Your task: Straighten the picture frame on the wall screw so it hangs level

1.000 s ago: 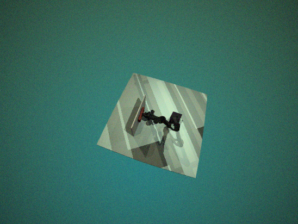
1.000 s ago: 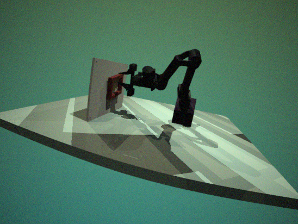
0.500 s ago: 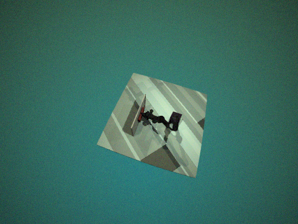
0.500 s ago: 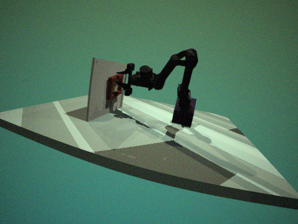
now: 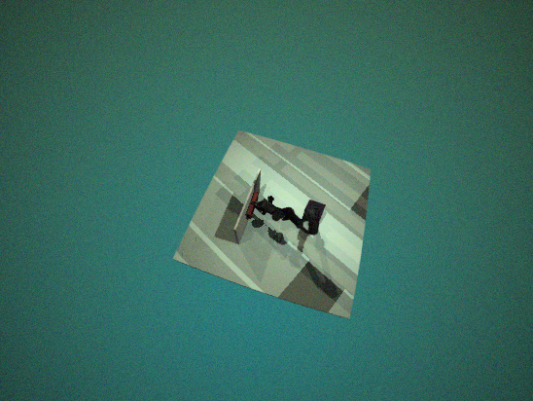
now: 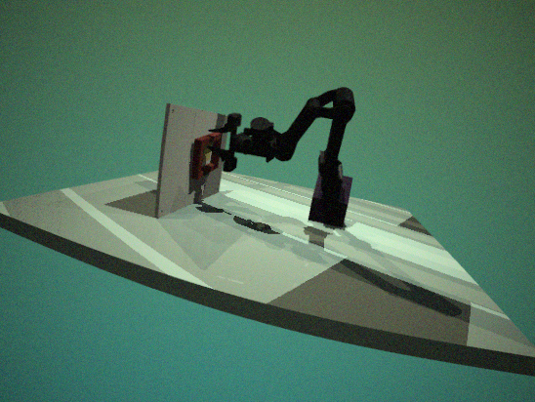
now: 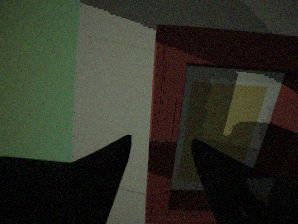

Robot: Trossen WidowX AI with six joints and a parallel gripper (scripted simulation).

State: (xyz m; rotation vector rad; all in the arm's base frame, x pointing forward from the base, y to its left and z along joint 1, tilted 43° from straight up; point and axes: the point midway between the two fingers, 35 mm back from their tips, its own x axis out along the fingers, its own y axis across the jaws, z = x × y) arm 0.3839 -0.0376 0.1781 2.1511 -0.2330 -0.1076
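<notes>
Now: gripper tip 50 mm above the red picture frame, 10 mm to the left of it and 10 mm short of it. The rest, counted from my gripper tip: grey wall panel 70 mm below, 20 mm ahead.
</notes>
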